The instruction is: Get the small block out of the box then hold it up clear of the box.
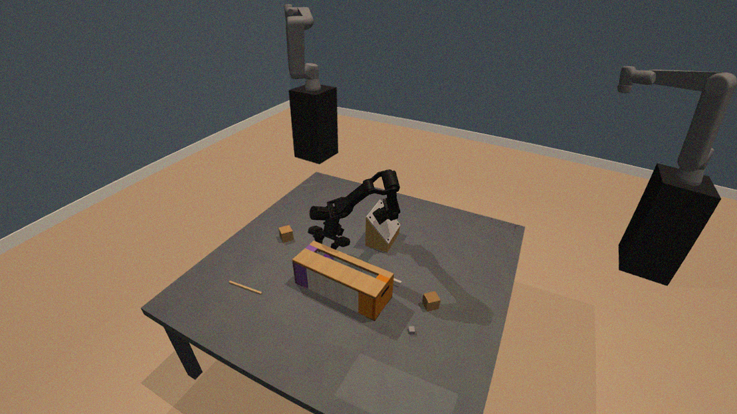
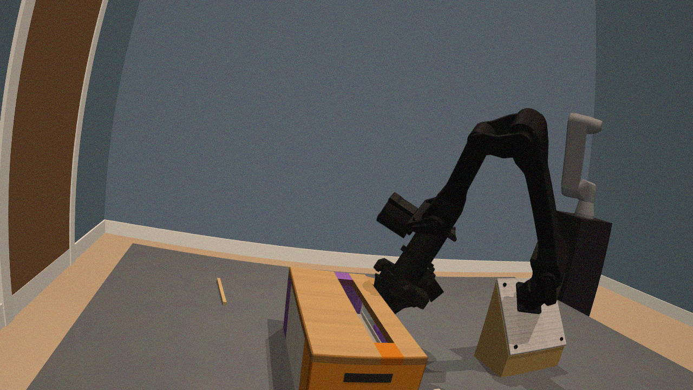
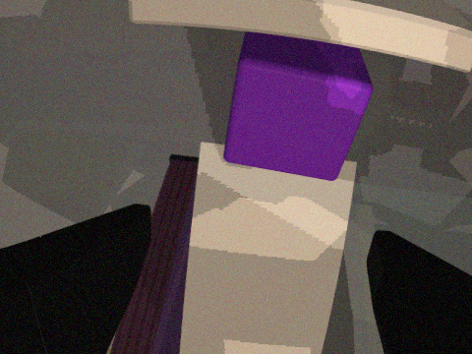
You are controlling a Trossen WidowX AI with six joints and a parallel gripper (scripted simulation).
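Right now the purple block is 20 mm behind my gripper tip and 40 mm below it. From my gripper tip the other things lie so: wooden box (60 mm ahead, 160 mm to the left, 10 mm above); then grey piece (140 mm ahead, 490 mm to the left, 40 mm below); then thin wooden stick (310 mm ahead, 190 mm to the right, 50 mm below).
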